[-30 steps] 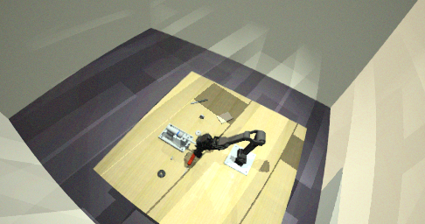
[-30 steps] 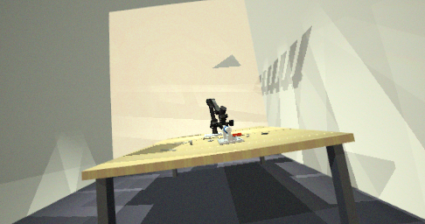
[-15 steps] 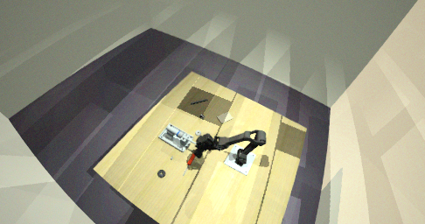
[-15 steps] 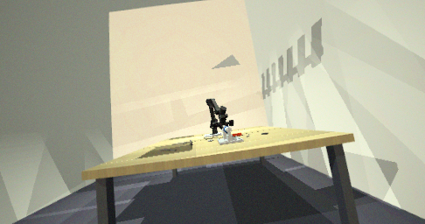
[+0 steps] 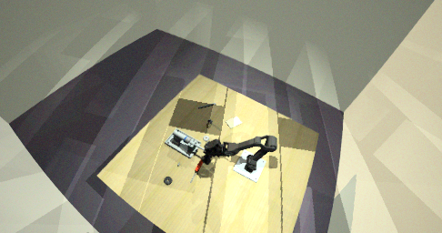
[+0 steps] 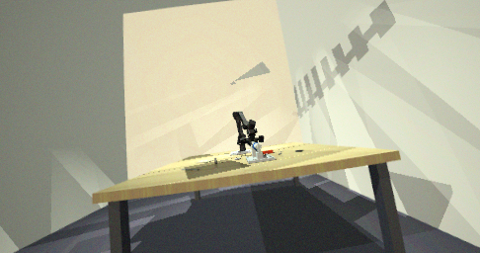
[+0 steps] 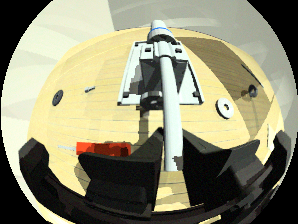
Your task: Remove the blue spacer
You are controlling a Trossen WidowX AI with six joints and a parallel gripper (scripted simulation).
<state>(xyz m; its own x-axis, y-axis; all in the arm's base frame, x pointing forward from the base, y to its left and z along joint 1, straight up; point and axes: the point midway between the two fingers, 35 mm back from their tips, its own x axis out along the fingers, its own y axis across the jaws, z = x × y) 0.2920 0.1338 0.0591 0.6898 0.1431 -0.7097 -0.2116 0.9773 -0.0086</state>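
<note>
Right now my gripper tip is 6 cm short of the long pale shaft, 2 cm below it and 1 cm to the right of it. The rest, counted from my gripper tip: thin bar 37 cm to the right, 30 cm ahead, 5 cm below; blue spacer 15 cm ahead, 3 cm to the left, 2 cm above; paper slip 39 cm to the right, 5 cm below, 2 cm ahead.
</note>
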